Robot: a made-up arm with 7 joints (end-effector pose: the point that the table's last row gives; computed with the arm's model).
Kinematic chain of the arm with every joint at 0, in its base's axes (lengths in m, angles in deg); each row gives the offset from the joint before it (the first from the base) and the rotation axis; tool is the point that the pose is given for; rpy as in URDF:
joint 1: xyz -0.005 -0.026 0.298 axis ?
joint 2: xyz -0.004 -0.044 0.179 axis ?
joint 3: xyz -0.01 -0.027 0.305 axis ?
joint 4: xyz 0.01 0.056 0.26 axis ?
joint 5: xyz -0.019 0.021 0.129 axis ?
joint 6: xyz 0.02 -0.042 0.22 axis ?
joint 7: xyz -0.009 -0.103 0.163 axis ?
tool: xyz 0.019 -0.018 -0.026 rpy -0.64 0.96 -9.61
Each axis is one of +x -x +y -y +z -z.
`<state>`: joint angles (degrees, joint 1 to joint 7).
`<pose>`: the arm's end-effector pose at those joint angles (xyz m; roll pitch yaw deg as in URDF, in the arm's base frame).
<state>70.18 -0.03 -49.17 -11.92 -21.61 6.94 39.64</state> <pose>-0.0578 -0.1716 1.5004 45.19 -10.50 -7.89</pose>
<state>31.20 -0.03 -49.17 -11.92 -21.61 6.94 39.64</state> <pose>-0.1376 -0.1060 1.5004 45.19 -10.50 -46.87</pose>
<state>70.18 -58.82 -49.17 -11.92 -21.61 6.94 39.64</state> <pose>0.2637 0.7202 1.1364 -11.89 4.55 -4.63</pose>
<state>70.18 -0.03 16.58 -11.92 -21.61 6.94 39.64</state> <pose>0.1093 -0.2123 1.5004 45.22 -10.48 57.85</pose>
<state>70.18 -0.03 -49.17 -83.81 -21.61 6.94 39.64</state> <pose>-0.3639 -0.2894 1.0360 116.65 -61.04 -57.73</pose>
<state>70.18 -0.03 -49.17 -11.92 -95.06 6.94 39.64</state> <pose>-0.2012 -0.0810 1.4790 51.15 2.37 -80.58</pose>
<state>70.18 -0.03 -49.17 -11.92 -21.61 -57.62 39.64</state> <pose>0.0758 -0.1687 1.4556 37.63 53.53 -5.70</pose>
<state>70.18 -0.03 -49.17 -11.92 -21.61 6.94 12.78</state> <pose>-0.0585 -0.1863 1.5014 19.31 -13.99 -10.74</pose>
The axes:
joint 1: +z
joint 2: -y
joint 3: +z
joint 4: +y
joint 5: +z
joint 6: -y
joint 7: +x

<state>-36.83 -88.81 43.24 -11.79 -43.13 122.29 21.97</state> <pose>0.5073 -0.6728 0.6995 29.33 -36.85 -56.21</pose>
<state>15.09 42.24 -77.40 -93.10 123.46 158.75 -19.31</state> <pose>-0.4525 0.0285 1.0458 -102.61 2.05 -176.25</pose>
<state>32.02 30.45 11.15 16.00 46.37 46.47 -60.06</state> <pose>-0.2235 -0.3347 1.4399 -79.05 -59.27 100.83</pose>
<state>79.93 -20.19 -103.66 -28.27 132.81 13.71 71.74</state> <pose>0.0467 0.4947 1.3790 59.76 32.05 109.06</pose>
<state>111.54 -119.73 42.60 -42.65 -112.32 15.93 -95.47</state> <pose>-0.1032 0.9631 0.4646 -176.41 10.61 21.13</pose>
